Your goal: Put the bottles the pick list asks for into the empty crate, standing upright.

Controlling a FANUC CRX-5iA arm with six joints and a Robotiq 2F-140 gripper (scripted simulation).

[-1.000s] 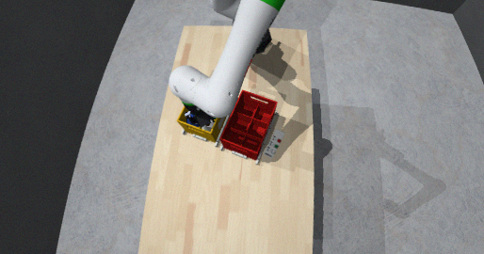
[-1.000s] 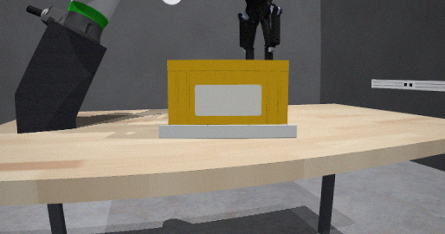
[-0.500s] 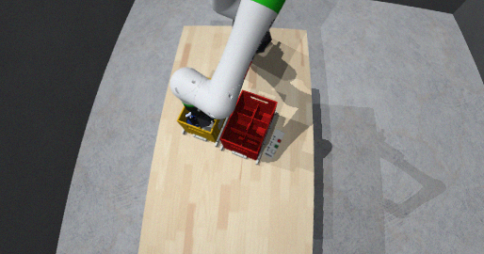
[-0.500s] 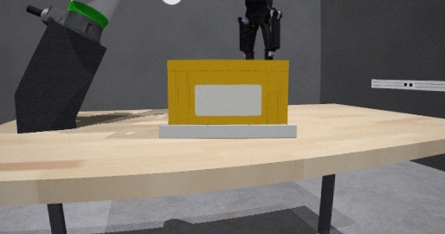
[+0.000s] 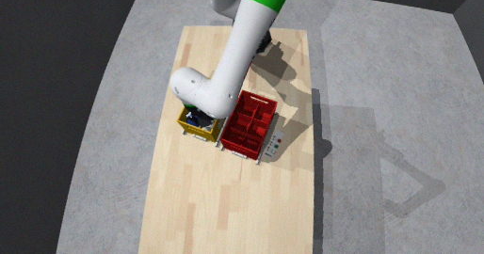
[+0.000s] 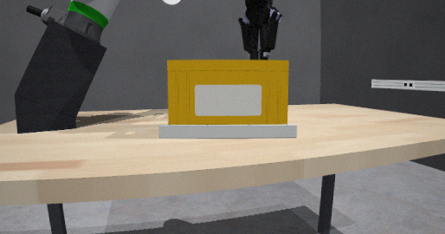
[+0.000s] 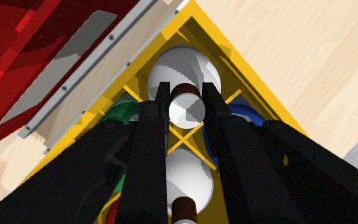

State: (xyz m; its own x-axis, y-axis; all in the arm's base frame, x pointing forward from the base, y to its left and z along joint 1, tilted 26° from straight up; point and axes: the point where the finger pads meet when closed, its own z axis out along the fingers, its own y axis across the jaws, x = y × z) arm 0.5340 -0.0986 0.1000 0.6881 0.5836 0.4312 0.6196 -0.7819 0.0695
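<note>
My gripper is now 9 cm past the green bottle and 8 cm above it. From my hand the other things lie so: yellow crate: 9 cm below, 9 cm behind, 4 cm to the right; then blue bottle: 9 cm to the right, 8 cm below, 1 cm behind; then red bottle: 18 cm behind, 8 cm to the right, 8 cm below.
</note>
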